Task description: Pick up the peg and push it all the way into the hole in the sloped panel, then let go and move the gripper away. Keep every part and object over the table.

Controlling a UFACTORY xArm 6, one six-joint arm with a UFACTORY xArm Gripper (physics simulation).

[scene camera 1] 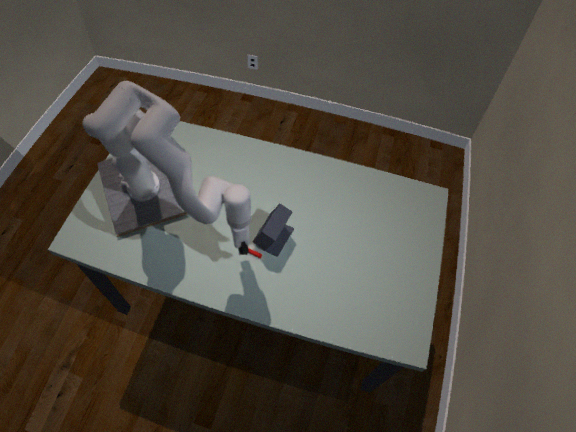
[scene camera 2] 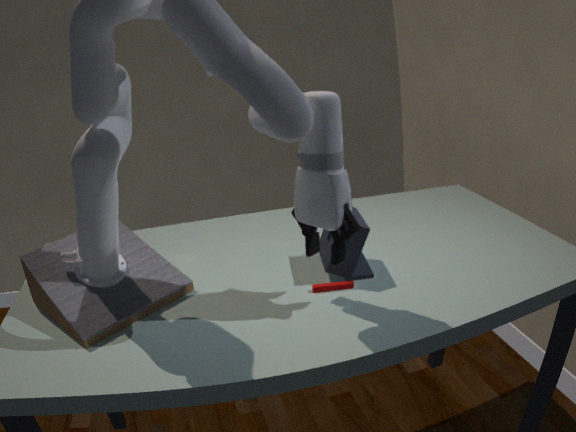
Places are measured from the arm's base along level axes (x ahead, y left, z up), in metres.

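Pixels of known places: gripper, fingertip midpoint: (scene camera 1: 242, 245) (scene camera 2: 325, 258); arm's base, link origin: (scene camera 1: 143, 185) (scene camera 2: 99, 268).
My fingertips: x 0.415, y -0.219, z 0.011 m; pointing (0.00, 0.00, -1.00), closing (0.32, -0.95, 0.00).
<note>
For each thing: its middle in the pictures, then the offset to it from my fingertips. Level surfaces: height alone.
- red peg, body centre: (scene camera 2: 333, 286) (scene camera 1: 251, 251) dx +0.026, dy +0.018, dz -0.075 m
- table, surface height: dz -0.081 m
- dark grey sloped panel, body centre: (scene camera 2: 344, 240) (scene camera 1: 273, 228) dx +0.098, dy +0.088, dz -0.018 m
The red peg (scene camera 1: 255, 253) (scene camera 2: 333, 287) lies on its side on the table (scene camera 1: 350, 225) (scene camera 2: 225, 265), close in front of the sloped panel. The dark grey sloped panel (scene camera 1: 272, 227) (scene camera 2: 359, 234) stands on its base on the table; the hole does not show in either view. My gripper (scene camera 1: 243, 249) (scene camera 2: 324, 254) points down with its black fingers partly open and nothing between them. In the scene camera 2 view the fingertips appear above the peg and in front of the panel. In the scene camera 1 view they overlap the peg's left end.
The arm's base stands on a wood-grained board (scene camera 1: 112, 200) (scene camera 2: 55, 280) at the table's left. The panel is close beside the gripper on its right. The table's near edge (scene camera 2: 300, 372) lies in front of the peg. Arm shadows fall across the table top.
</note>
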